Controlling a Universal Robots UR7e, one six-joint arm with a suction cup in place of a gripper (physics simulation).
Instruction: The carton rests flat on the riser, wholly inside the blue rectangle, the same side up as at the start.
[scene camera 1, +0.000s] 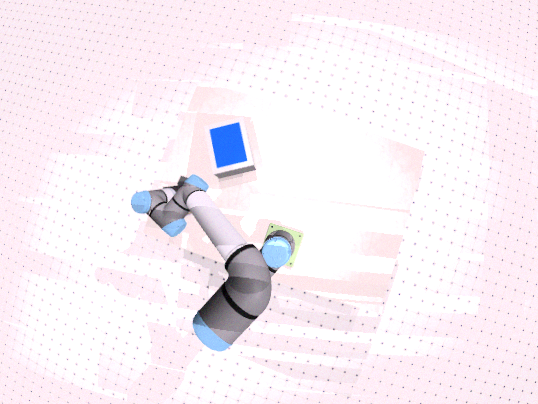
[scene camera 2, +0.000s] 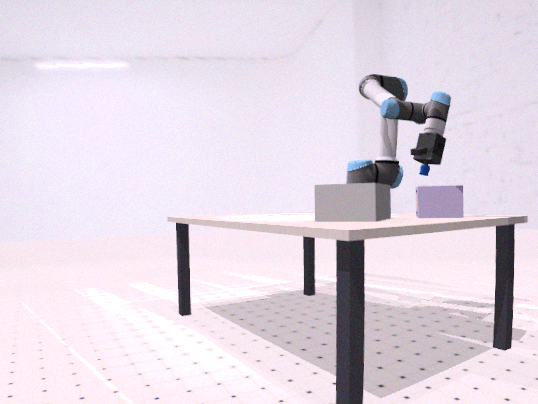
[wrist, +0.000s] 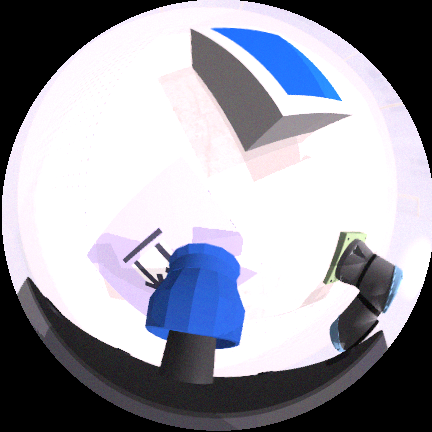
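Where they show: hand, tool point: (scene camera 2: 423, 174) (wrist: 203, 271); arm's base, link origin: (wrist: 348, 259).
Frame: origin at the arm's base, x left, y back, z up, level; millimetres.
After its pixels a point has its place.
The carton (scene camera 2: 439, 202) @[x 547, y -129, z 27 mm] (wrist: 115, 252) @[x 556, y -88, z 86 mm] is a lilac box with dark markings on top. It stands on the table, apart from the riser; in scene camera 1 the arm hides it. The riser (scene camera 2: 345, 202) @[x 451, y -494, z 33 mm] (wrist: 225, 95) @[x 455, y -310, z 14 mm] (scene camera 1: 236, 172) @[x 319, y -282, z 20 mm] is a grey block with a pale top. The blue rectangle (scene camera 1: 228, 145) @[x 381, y -386, z 92 mm] (wrist: 285, 60) @[x 386, y -352, z 92 mm] lies on its top with nothing on it. My gripper (scene camera 2: 424, 173) (wrist: 205, 250), a blue suction cup, is open and holds nothing. It hangs a little above the carton's top with a gap between them, tilted slightly. The cup is hidden in scene camera 1.
The table (scene camera 2: 345, 233) @[x 707, y -734, z -37 mm] has a pale top and dark legs. The arm's green base plate (scene camera 1: 297, 242) @[x -78, y -40, z 8 mm] (wrist: 338, 257) @[x 81, y -16, z -6 mm] is fixed to it, to the right of the carton in the wrist view. The riser is a raised obstacle beside the carton.
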